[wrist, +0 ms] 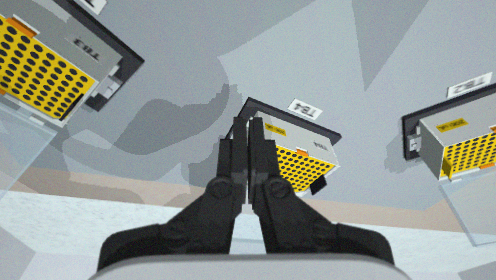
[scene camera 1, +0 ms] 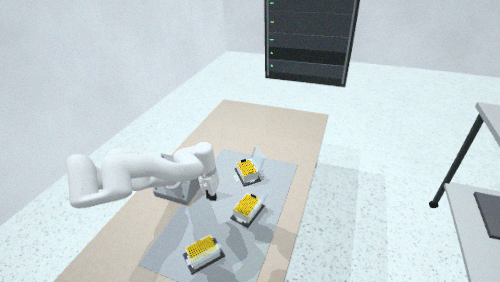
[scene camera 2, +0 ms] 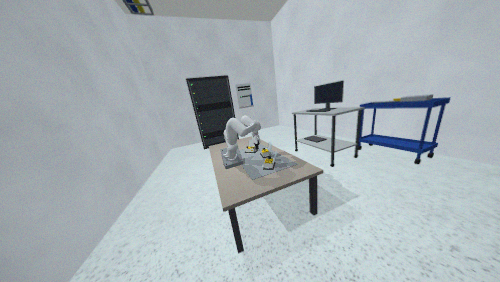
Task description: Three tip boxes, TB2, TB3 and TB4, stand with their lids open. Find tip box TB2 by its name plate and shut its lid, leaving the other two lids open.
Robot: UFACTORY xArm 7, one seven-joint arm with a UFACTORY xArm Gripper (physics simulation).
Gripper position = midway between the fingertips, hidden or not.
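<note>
From the wrist view I can see my gripper (wrist: 246,135), and there's a clear lid (wrist: 247,238) and also a grey mat (wrist: 365,72). In scene camera 2 I can see the grey mat (scene camera 2: 253,162) as well.
</note>
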